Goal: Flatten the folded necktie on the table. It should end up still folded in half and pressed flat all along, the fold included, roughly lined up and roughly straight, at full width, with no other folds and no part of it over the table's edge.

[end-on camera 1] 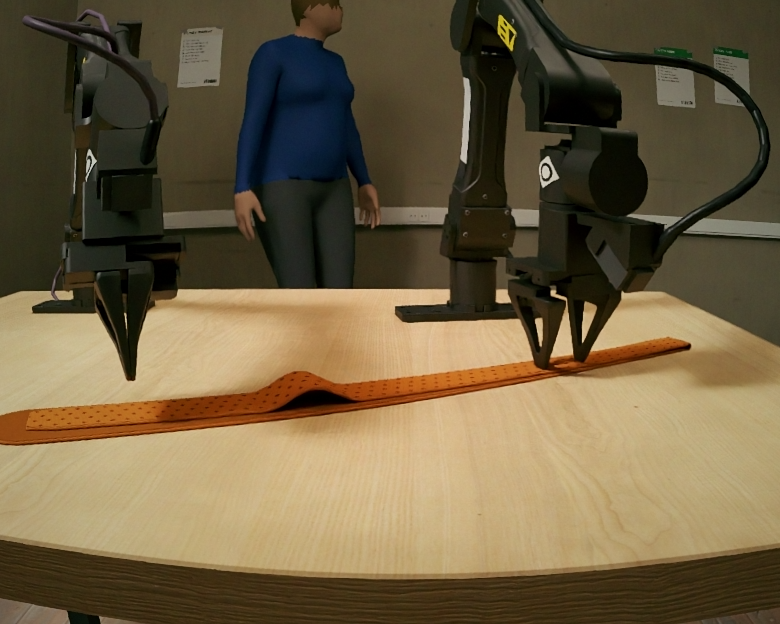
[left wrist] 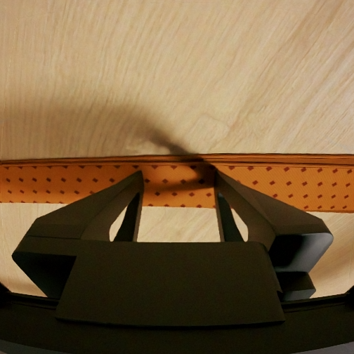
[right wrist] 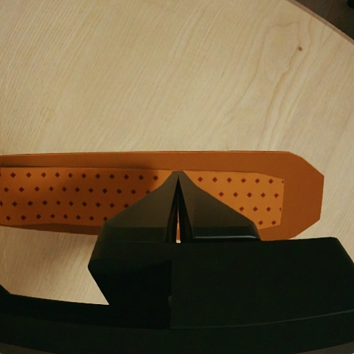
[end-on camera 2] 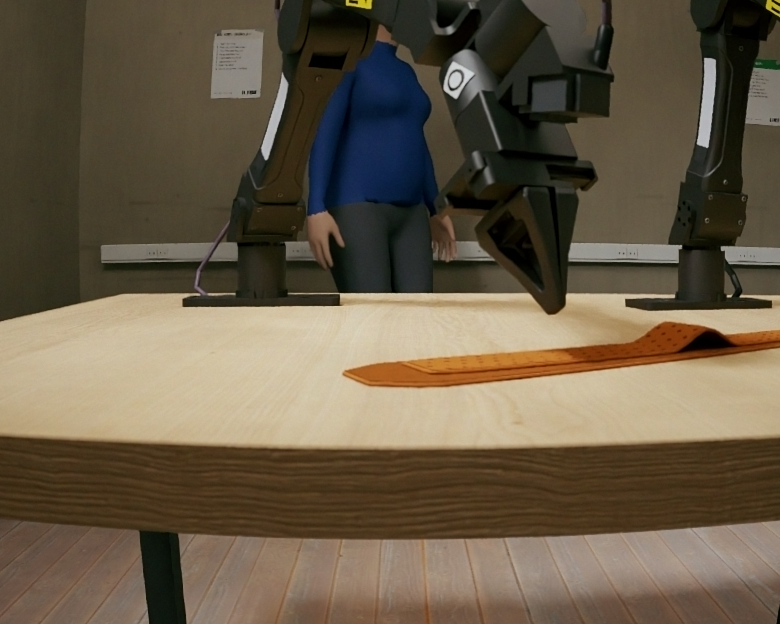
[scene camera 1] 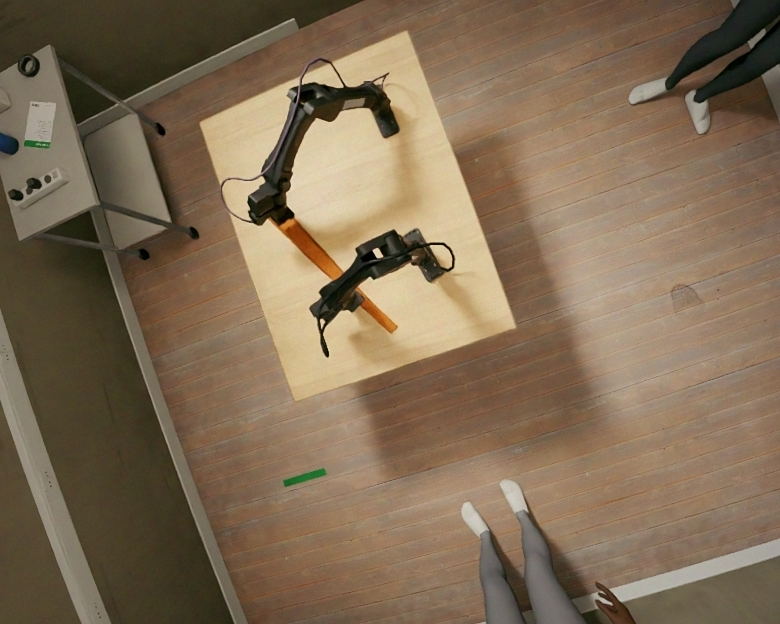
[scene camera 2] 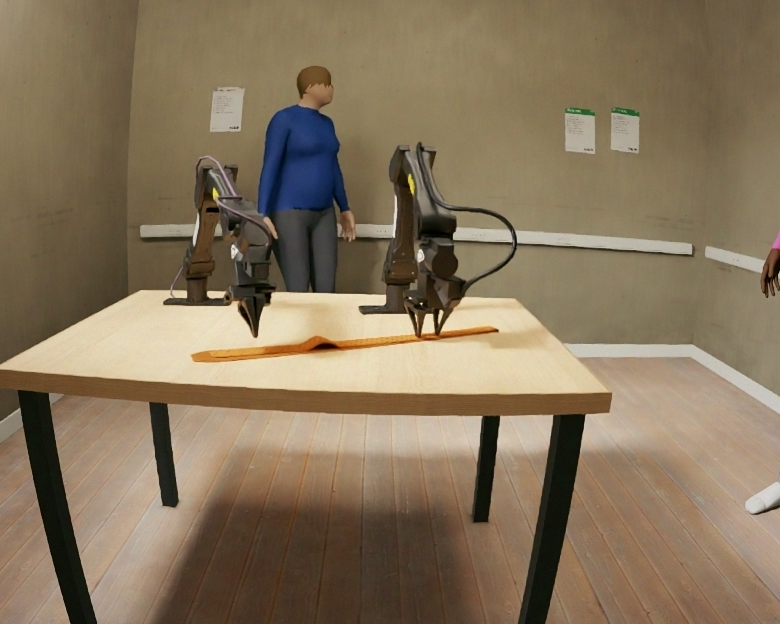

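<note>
The orange necktie (scene camera 1: 312,250) (scene camera 2: 260,351) (end-on camera 1: 442,383) (end-on camera 2: 487,364) (left wrist: 50,185) (right wrist: 300,190) lies folded in half lengthwise, roughly straight. Its dotted upper layer arches up in a hump between the grippers, with a dark gap below. At the wide end, the lower layer sticks out past the upper one. The folded end at the right looks slightly thick in end-on camera 1. My left gripper (scene camera 2: 427,335) (end-on camera 1: 559,364) (left wrist: 178,178) is partly open, fingertips down at the tie, right of the hump. My right gripper (scene camera 2: 255,335) (end-on camera 1: 130,377) (end-on camera 2: 552,311) (right wrist: 177,178) is shut and empty above the tie, left of the hump.
The tie lies inside the edges of the wooden table (scene camera 1: 351,169) (scene camera 2: 325,380) (end-on camera 1: 390,520). Both arm bases stand at the table's back. A person in blue (scene camera 2: 302,156) (end-on camera 1: 299,117) stands behind it. A grey side table (scene camera 1: 58,188) stands apart at the upper left.
</note>
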